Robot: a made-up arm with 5 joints. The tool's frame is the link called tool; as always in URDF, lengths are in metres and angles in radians. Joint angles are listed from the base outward. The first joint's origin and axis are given. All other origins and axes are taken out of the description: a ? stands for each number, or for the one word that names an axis. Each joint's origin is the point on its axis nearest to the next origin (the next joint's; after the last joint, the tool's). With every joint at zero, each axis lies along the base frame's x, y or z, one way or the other. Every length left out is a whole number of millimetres.
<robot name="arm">
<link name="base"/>
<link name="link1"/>
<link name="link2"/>
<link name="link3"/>
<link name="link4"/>
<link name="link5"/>
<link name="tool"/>
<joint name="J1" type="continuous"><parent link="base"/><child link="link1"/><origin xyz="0.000 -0.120 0.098"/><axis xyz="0 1 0"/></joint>
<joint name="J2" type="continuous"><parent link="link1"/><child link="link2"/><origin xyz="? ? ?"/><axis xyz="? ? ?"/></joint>
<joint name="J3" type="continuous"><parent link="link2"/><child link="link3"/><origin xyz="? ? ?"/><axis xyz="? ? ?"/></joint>
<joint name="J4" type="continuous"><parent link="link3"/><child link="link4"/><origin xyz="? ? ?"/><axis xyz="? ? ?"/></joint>
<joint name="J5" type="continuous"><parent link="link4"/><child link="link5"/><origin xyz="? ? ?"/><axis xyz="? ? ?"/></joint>
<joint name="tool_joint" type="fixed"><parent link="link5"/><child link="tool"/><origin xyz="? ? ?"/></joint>
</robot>
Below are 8 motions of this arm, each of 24 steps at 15 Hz.
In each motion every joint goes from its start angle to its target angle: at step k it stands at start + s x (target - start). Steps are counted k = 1, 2, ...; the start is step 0. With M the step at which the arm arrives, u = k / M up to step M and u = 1 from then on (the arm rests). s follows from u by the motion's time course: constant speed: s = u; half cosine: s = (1 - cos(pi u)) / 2; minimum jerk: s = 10 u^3 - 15 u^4 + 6 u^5.
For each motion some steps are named. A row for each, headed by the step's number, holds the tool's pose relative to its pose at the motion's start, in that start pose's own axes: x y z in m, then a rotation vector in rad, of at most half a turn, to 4 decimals.
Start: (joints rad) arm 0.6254 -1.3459 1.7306 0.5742 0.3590
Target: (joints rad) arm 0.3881 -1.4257 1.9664 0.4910 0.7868
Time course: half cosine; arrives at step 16
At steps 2, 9, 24:
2: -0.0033 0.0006 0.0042 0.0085 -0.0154 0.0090
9: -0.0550 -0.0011 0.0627 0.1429 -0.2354 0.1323
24: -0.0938 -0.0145 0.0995 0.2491 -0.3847 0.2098

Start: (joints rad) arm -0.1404 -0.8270 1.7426 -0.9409 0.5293
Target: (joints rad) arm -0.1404 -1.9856 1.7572 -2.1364 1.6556
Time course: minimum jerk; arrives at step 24
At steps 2, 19, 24:
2: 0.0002 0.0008 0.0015 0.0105 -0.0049 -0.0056
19: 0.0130 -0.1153 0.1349 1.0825 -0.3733 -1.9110
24: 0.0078 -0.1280 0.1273 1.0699 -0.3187 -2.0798

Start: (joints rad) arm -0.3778 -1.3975 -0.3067 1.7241 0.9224
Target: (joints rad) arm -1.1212 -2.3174 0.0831 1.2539 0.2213
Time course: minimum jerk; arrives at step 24
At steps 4, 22, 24:
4: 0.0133 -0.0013 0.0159 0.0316 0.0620 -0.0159
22: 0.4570 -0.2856 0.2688 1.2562 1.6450 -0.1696
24: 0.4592 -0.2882 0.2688 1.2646 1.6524 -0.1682

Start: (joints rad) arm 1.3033 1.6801 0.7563 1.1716 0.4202
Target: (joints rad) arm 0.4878 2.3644 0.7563 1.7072 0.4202
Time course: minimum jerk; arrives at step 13
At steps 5, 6, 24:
5: -0.0942 -0.0944 -0.1496 -0.4040 0.0304 0.2267
6: -0.1399 -0.1590 -0.2016 -0.5835 0.0462 0.3482
24: -0.2878 -0.5026 -0.2621 -1.2311 0.0961 0.9604

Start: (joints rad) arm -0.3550 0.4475 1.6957 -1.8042 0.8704
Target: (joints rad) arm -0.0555 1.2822 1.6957 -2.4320 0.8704
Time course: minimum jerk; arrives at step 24
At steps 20, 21, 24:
20: 0.0567 0.0790 0.0232 -0.3122 0.0044 0.0220
21: 0.0574 0.0811 0.0226 -0.3180 0.0055 0.0229
24: 0.0579 0.0829 0.0221 -0.3228 0.0064 0.0237

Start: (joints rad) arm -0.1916 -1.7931 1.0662 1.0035 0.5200
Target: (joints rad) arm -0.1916 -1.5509 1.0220 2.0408 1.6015
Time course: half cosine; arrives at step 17
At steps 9, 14, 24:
9: -0.0996 -0.0861 -0.1174 -0.4791 -0.6381 0.5013
14: -0.1369 -0.2038 -0.1763 -0.6619 -1.0040 1.0131
24: -0.1395 -0.2310 -0.1829 -0.6804 -1.0623 1.1284

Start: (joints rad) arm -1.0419 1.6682 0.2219 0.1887 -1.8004
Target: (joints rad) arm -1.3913 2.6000 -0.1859 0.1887 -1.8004
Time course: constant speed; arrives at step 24
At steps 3, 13, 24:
3: 0.0167 -0.0383 0.0095 -0.0783 -0.0632 -0.0851
13: 0.0474 -0.1509 0.0382 -0.3787 -0.2375 -0.3296
24: 0.0568 -0.2421 0.0492 -0.7696 -0.3505 -0.5113

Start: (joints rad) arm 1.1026 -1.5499 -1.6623 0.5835 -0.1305
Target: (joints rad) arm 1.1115 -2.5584 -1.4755 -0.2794 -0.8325
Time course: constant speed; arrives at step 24
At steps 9, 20, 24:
9: -0.0069 -0.0872 -0.0447 -0.0655 0.3154 0.0347
20: -0.0150 -0.1954 -0.0595 -0.1350 0.7160 -0.0065
24: -0.0179 -0.2313 -0.0544 -0.1503 0.8574 -0.0435

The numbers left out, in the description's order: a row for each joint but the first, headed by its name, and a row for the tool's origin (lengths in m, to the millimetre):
J2: xyz -0.021 0.000 -0.201, axis 0 0 1
J3: xyz 0.006 -0.034 0.000, axis 0 1 0
J4: xyz -0.110 0.000 -0.211, axis -1 0 0
J5: xyz 0.000 0.199 -0.104, axis 0 -1 0
tool: xyz 0.046 0.000 0.062

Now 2 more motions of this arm.
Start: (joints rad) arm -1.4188 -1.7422 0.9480 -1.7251 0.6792
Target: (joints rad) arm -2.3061 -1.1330 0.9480 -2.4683 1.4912
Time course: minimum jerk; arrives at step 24
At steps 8, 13, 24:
8: 0.0131 -0.0032 0.0137 0.0659 0.0445 -0.1618
13: 0.0528 -0.0168 0.0095 0.0888 0.1234 -0.4751
24: 0.0959 -0.0402 -0.0490 -0.0447 0.2337 -0.8139

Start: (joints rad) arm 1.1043 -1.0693 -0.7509 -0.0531 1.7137
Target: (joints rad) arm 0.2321 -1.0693 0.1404 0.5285 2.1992
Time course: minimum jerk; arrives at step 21
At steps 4, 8, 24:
4: -0.0026 0.0185 0.0006 -0.0264 -0.0017 0.0047
8: -0.0036 0.1047 -0.0008 -0.1228 -0.0011 0.0145
24: 0.1064 0.3259 -0.0337 -0.1695 -0.0234 -0.1016

